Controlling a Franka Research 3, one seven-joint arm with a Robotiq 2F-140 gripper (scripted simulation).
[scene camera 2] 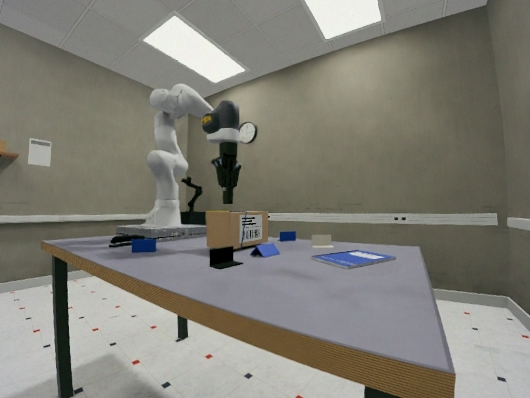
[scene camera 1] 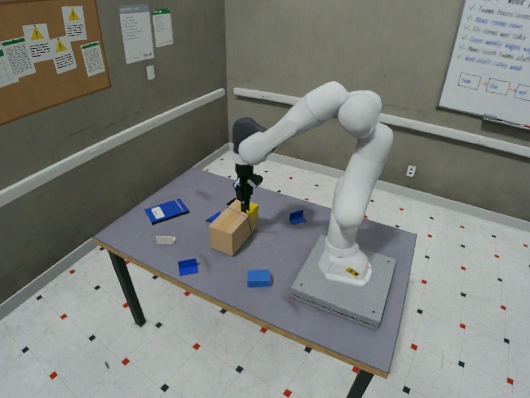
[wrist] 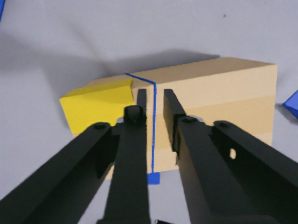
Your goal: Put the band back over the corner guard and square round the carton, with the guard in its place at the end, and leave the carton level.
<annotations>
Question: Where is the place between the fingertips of my gripper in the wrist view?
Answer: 154,102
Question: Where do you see a brown carton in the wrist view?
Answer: At 241,91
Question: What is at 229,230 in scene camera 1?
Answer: A brown carton.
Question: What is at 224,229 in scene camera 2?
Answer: A brown carton.
</annotations>
